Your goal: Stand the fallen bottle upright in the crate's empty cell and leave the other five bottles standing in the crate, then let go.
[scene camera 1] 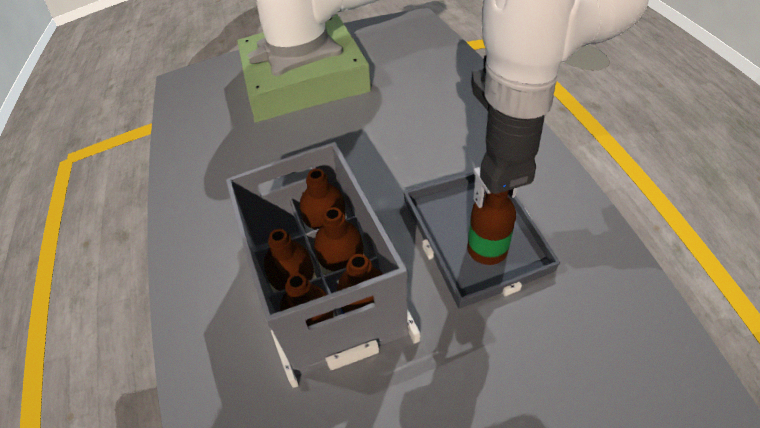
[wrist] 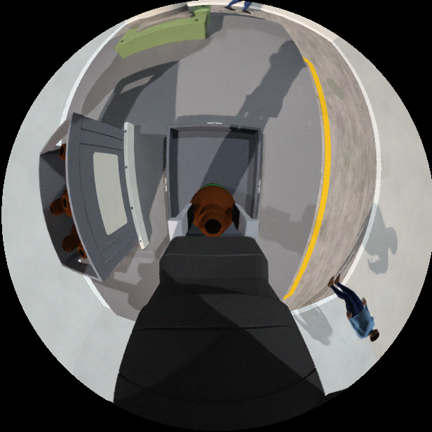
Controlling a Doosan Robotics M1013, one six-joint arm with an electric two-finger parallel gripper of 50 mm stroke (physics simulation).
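Frame: origin at the arm's base, x right, y ahead, z up, level; metres.
Where they show: gripper, fingertip midpoint: (scene camera 1: 494, 197); arm's base, link origin: (scene camera 1: 298, 48).
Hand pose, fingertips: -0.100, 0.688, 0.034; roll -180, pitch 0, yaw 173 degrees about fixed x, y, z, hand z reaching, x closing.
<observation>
Things, the pixels of their top centre, and the offset from my fingertips, as dx, dy, dz. "pt": a spot on its surface instead.
- bottle with a green label, top centre: (scene camera 1: 498, 184) +0.001, +0.007, +0.036
- shallow tray, surface spot: (scene camera 1: 444, 223) pt +0.041, -0.078, -0.119
- crate, surface spot: (scene camera 1: 390, 305) pt +0.224, +0.085, -0.017
The bottle with a green label (scene camera 1: 493, 225) (wrist: 212, 202) stands upright in the shallow tray (scene camera 1: 444, 223) (wrist: 200, 150). My gripper (scene camera 1: 496, 198) (wrist: 212, 210) is open, with one finger on each side of the bottle's neck; in the wrist view gaps show beside the neck. The crate (scene camera 1: 390, 305) (wrist: 82, 200) stands left of the tray. Five brown bottles stand in it, among them a back one (scene camera 1: 321, 204), a middle one (scene camera 1: 337, 244) and a left one (scene camera 1: 287, 263). The crate's back left cell, in scene camera 1, is empty and its floor is in dark shadow.
The crate's high walls rise between its cells and the tray. Pale blocks (scene camera 1: 352, 355) (scene camera 1: 512, 288) sit against the crate and tray. The green robot base (scene camera 1: 311, 101) (wrist: 170, 40) is at the back. A person (wrist: 362, 320) stands beyond the yellow floor line (wrist: 325, 150).
</observation>
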